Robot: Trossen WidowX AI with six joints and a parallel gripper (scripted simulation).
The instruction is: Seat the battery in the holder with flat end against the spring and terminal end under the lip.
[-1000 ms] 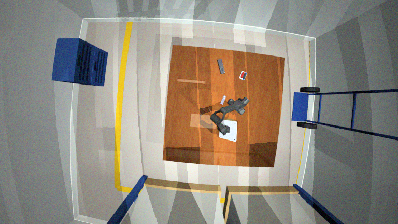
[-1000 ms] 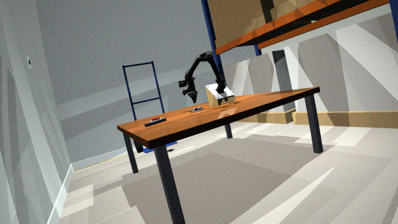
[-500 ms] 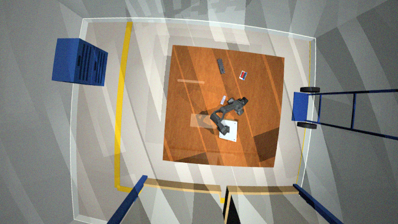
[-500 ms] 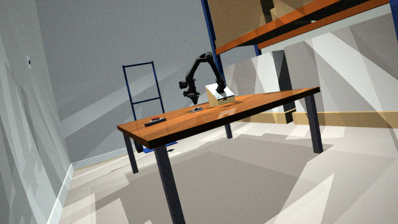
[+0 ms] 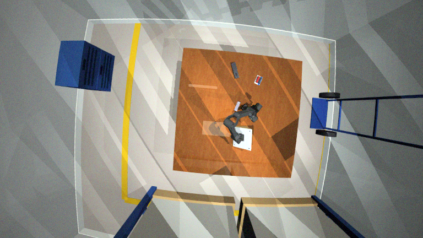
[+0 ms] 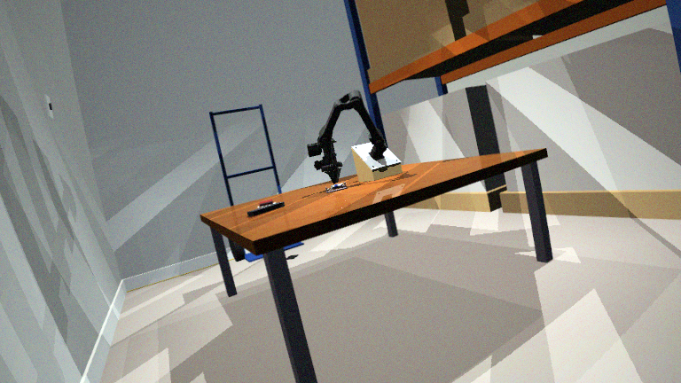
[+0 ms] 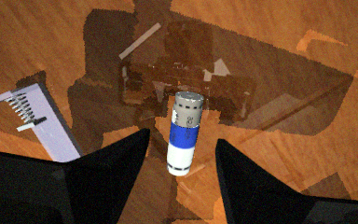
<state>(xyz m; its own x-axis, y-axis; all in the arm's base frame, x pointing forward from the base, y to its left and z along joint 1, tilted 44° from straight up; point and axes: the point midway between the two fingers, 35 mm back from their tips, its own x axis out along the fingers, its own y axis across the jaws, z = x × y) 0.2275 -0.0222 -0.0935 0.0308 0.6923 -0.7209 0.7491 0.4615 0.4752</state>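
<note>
Right now the battery is 2 cm below my gripper tip. The rest, counted from my gripper tip: dark bar 43 cm ahead, 12 cm to the left, 1 cm below; then white card 33 cm ahead, 13 cm to the right, 2 cm below.
</note>
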